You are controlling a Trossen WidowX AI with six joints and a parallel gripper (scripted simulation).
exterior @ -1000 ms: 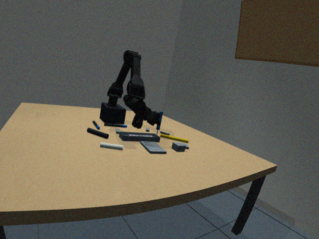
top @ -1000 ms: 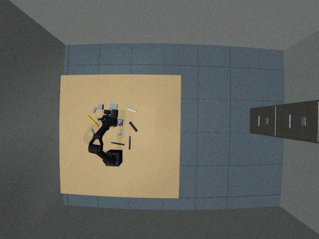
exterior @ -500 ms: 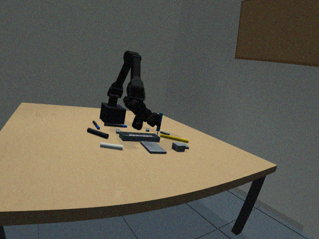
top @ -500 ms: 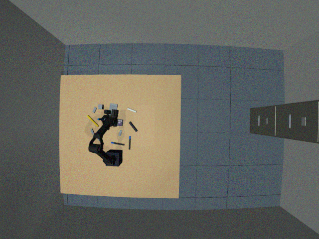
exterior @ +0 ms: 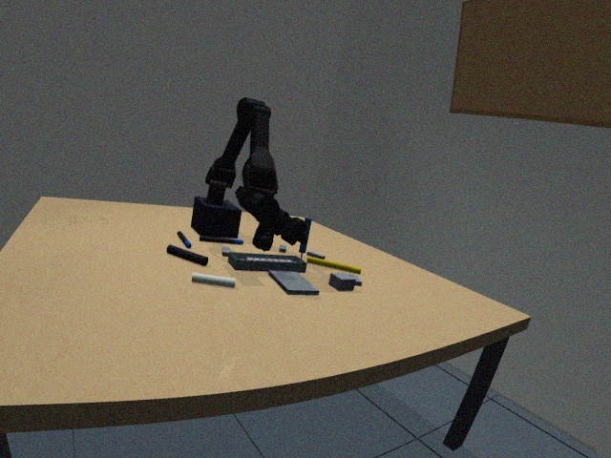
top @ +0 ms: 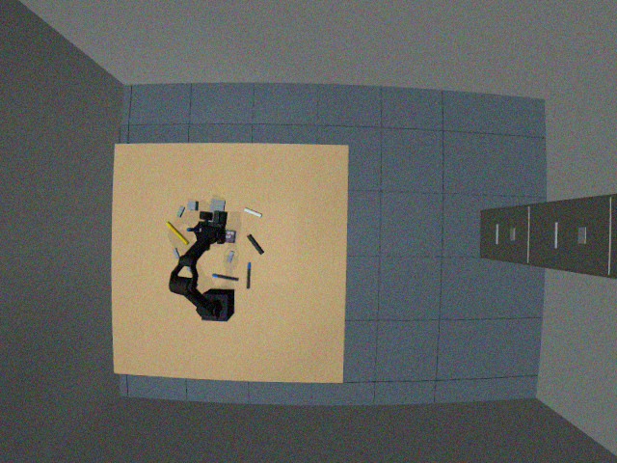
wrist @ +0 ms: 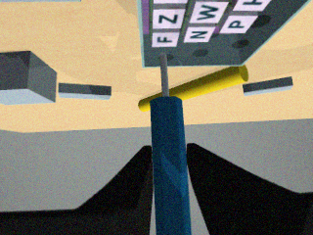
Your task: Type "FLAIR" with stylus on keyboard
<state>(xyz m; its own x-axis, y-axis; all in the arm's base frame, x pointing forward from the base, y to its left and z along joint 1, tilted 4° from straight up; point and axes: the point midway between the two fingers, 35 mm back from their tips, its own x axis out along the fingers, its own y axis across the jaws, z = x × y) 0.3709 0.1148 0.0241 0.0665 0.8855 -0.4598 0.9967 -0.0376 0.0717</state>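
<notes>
Right now the grey pad is 10 cm ahead of my gripper tip, 8 cm below it and 7 cm to the right of it. The rest, counted from my gripper tip: yellow cylinder (13 cm to the left, 7 cm below, 3 cm behind); then small grey block (16 cm to the right, 13 cm behind, 7 cm below); then blue stylus (1 cm below).
</notes>
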